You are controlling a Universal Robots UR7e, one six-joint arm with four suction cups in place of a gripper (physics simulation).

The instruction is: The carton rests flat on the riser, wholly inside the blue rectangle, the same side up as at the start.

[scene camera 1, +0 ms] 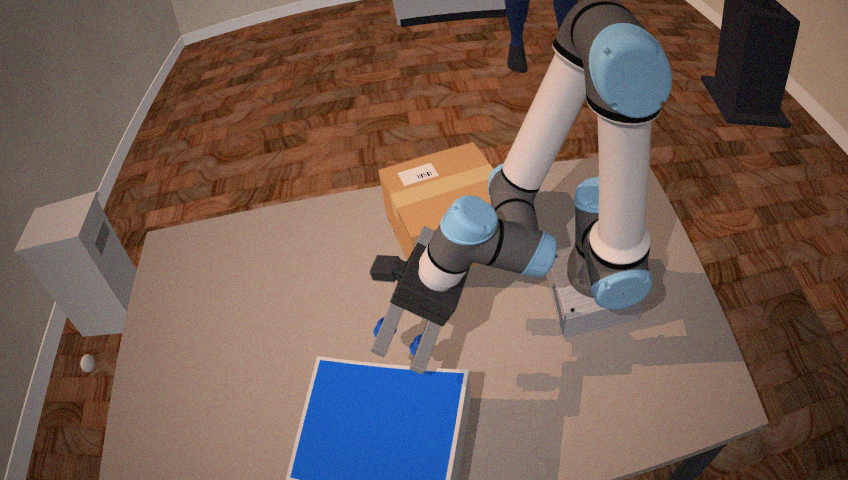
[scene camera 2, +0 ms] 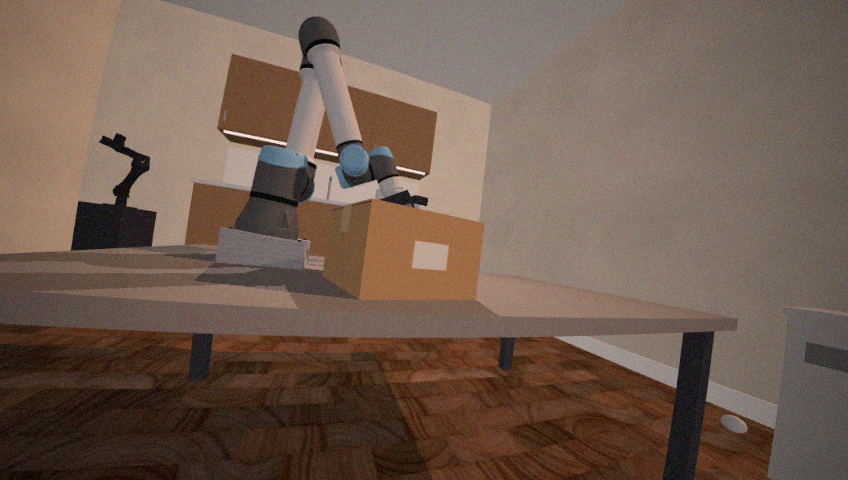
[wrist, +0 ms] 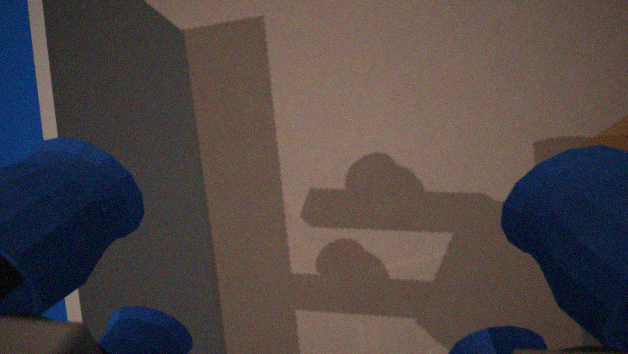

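Observation:
The brown carton (scene camera 1: 425, 205) (scene camera 2: 386, 261) (wrist: 614, 136) rests flat on the table near its far edge in scene camera 1, its taped, labelled top up; in the wrist view a corner shows at right. The riser (scene camera 1: 464, 416) (wrist: 130, 150) stands at the bottom of scene camera 1, its top marked with the blue rectangle (scene camera 1: 380, 422) (wrist: 15, 100), which bears no carton. My suction gripper (scene camera 1: 399, 336) (wrist: 320, 270) is open, its blue cups touching nothing visible. It hangs above the table between carton and riser, bar tips overlapping the riser's edge. In scene camera 2 the carton hides the cups.
The table (scene camera 1: 238, 297) (scene camera 2: 565, 324) carries the arm's base (scene camera 1: 595, 318) (scene camera 2: 261, 249) to the right of the gripper in scene camera 1. A grey cabinet (scene camera 1: 65, 261) (scene camera 2: 815, 404) stands beside the table. A dark pedestal (scene camera 1: 752, 65) (scene camera 2: 113, 228) stands farther off.

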